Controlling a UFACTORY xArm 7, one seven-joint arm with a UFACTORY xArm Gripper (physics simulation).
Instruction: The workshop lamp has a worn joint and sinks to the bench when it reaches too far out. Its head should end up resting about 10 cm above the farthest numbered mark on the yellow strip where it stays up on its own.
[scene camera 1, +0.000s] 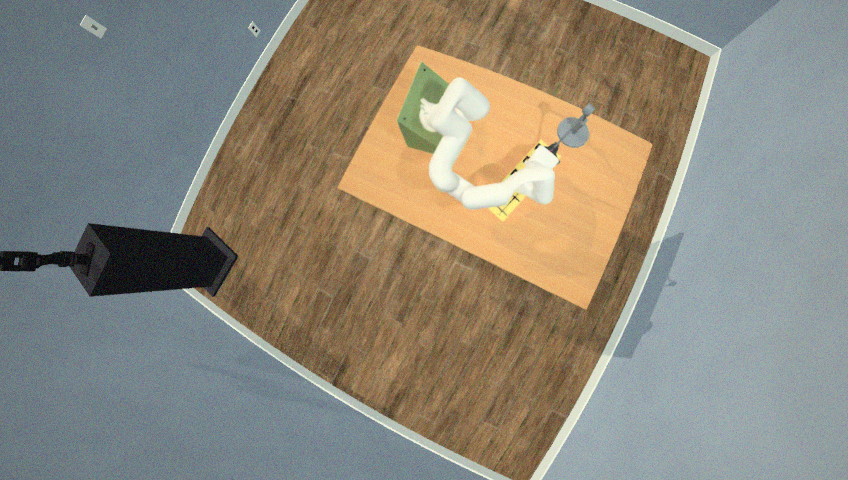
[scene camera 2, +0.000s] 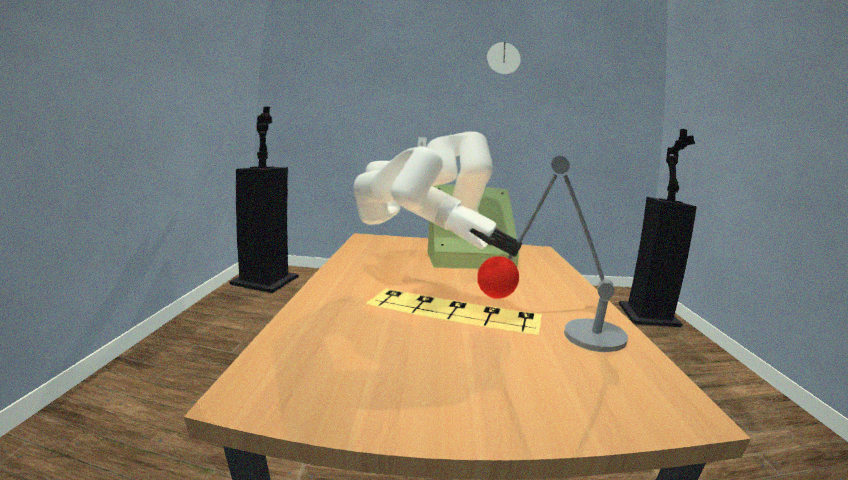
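Pixels of known places: gripper, fingertip midpoint: (scene camera 1: 555, 145) (scene camera 2: 519, 250); arm's base, link origin: (scene camera 1: 431, 117).
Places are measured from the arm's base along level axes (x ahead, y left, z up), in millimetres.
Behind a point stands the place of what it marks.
Observation:
The grey workshop lamp's round base (scene camera 1: 565, 127) {z -151, x 514, y 394 mm} (scene camera 2: 586, 336) {z -151, x 591, y 367 mm} stands on the table near one end of the yellow strip (scene camera 1: 504, 216) {z -164, x 510, y -151 mm} (scene camera 2: 473, 315) {z -164, x 500, y 96 mm}. Its upper joint (scene camera 1: 588, 108) {z 237, x 525, y 250 mm} (scene camera 2: 559, 164) {z 220, x 545, y 254 mm} is high, and its thin outer arm (scene camera 2: 537, 208) slopes down to the red ball head (scene camera 2: 498, 277) {z -42, x 554, y 144 mm}. My gripper (scene camera 1: 555, 148) {z 15, x 514, y 186 mm} (scene camera 2: 516, 248) {z 15, x 514, y 186 mm} is shut on the lamp's outer arm just above the head. The head hangs in the air, toward the lamp-base end of the strip in scene camera 2; it is hidden in scene camera 1. The strip's numbers are too small to read.
The white arm (scene camera 1: 449, 157) {z 173, x 215, y -163 mm} (scene camera 2: 419, 172) {z 175, x 579, y -43 mm} reaches from a green mount (scene camera 1: 421, 139) {z -24, x 15, y -101 mm} (scene camera 2: 467, 259) {z -132, x 100, y 42 mm} at one end of the wooden table (scene camera 1: 595, 237) {z -164, x 921, y 20 mm} (scene camera 2: 416, 374) {z -164, x 804, y 18 mm}. Black pedestals (scene camera 1: 154, 258) (scene camera 2: 261, 226) with small black arms stand off the table.

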